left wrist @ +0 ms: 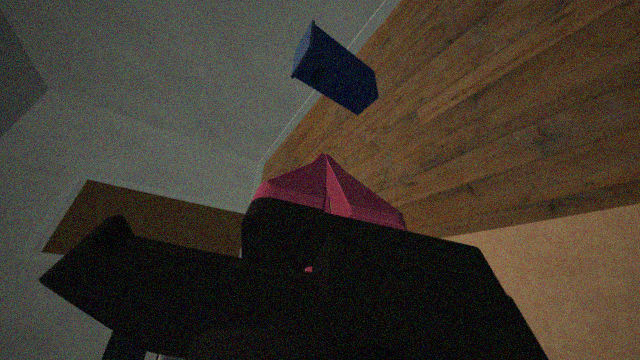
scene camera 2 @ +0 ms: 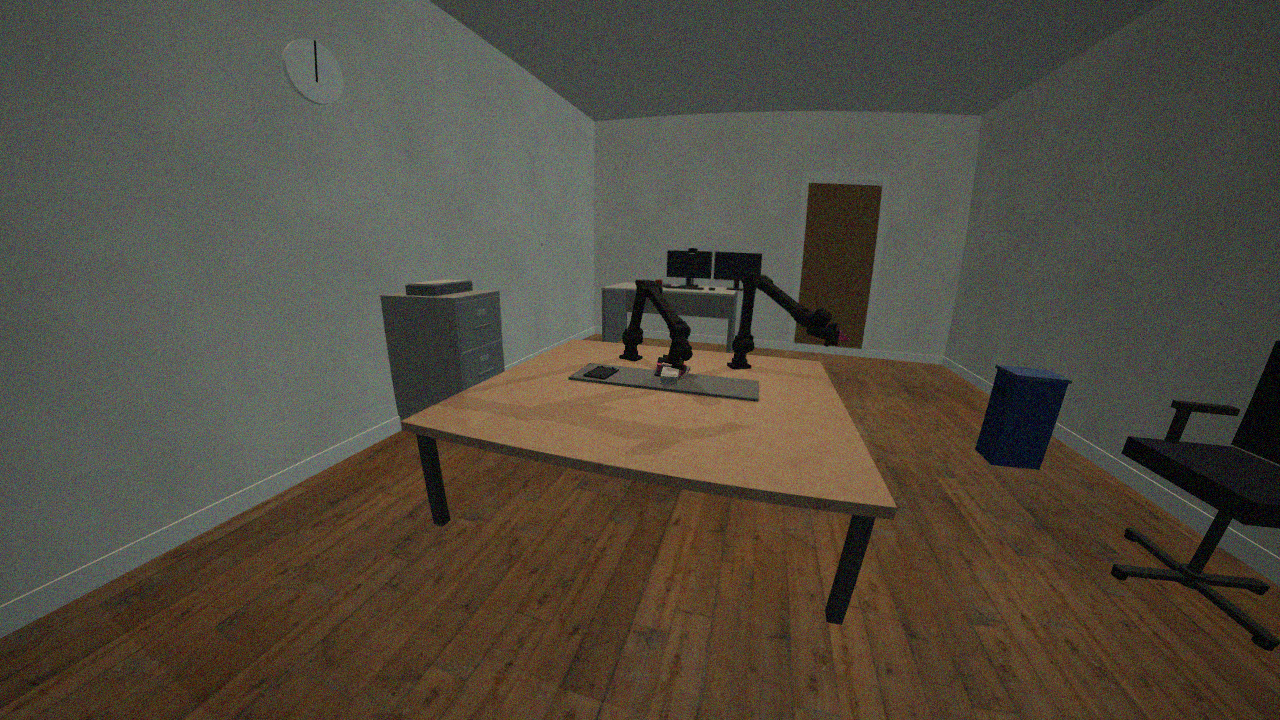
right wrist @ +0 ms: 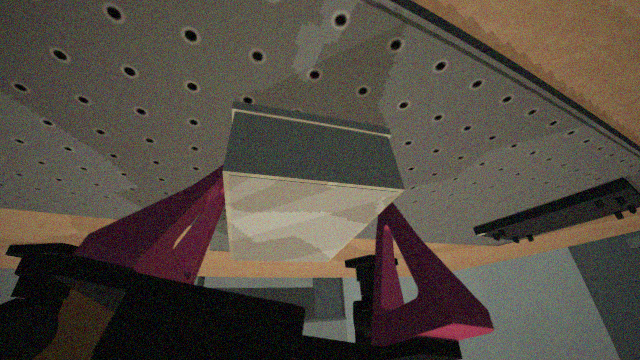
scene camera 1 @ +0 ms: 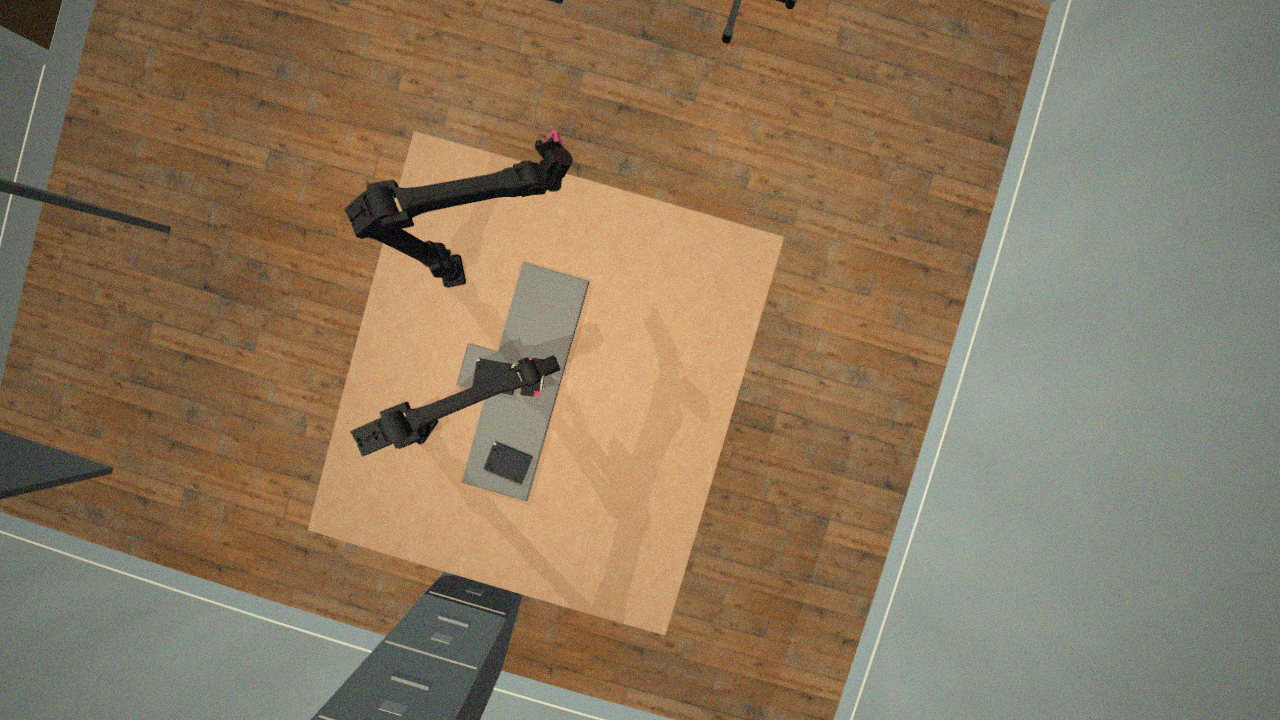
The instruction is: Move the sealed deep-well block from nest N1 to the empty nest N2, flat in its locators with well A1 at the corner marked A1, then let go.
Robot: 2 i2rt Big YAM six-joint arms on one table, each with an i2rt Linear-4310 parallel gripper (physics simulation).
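Frame: origin at the left arm's base, x ahead, y left, z up, level; metres.
Seen in the pictures: left gripper, between the fingertips: [left wrist: 322, 162] [scene camera 2: 848, 340] [scene camera 1: 554, 130]; right gripper, between the fingertips: [scene camera 2: 668, 377] [right wrist: 310, 188]; left arm's base, origin of its link: [scene camera 2: 738, 366] [right wrist: 59, 250] [scene camera 1: 453, 271]; right arm's base, origin of its link: [scene camera 2: 630, 358] [right wrist: 371, 259].
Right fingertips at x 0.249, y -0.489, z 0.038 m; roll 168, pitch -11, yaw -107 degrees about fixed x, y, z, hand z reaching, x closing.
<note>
Pixels of each thing's top centre, then the offset from my right fingertips to it. Level surfaces: height alone.
- sealed deep-well block, centre of its top: [right wrist: 295, 245] [scene camera 1: 525, 377] [scene camera 2: 670, 370] 0.028 m up, 0.022 m back, 0.013 m left
- grey perforated deck plate, height of its surface: 0.026 m down
- dark empty nest N2, centre of its top: [right wrist: 560, 228] [scene camera 1: 506, 464] [scene camera 2: 601, 369] 0.004 m down, 0.180 m back, 0.310 m right
- wooden table, height of its surface: 0.038 m down
The sealed deep-well block [right wrist: 296, 216] [scene camera 2: 669, 372] is a white box with a grey sealed top. It stands on the grey perforated deck plate [scene camera 1: 547, 302] [scene camera 2: 717, 385] [right wrist: 157, 96] near the plate's middle. My right gripper [right wrist: 310, 188] [scene camera 1: 536, 377] [scene camera 2: 673, 362] is open, with one magenta finger on each side of the block and a gap at both. In scene camera 1 the gripper hides the block. The dark empty nest N2 [scene camera 1: 507, 462] [scene camera 2: 602, 372] lies at the plate's other end. My left gripper [left wrist: 322, 162] [scene camera 1: 553, 137] [scene camera 2: 833, 333] is shut and empty, out past the table edge.
The plate lies on a wooden table [scene camera 1: 663, 349] [scene camera 2: 663, 442]. A grey filing cabinet [scene camera 1: 430, 659] [scene camera 2: 440, 340] stands by one table edge. A blue bin [scene camera 2: 1020, 415] [left wrist: 333, 69] stands on the floor. A desk with monitors [scene camera 2: 702, 297] is behind the arms.
</note>
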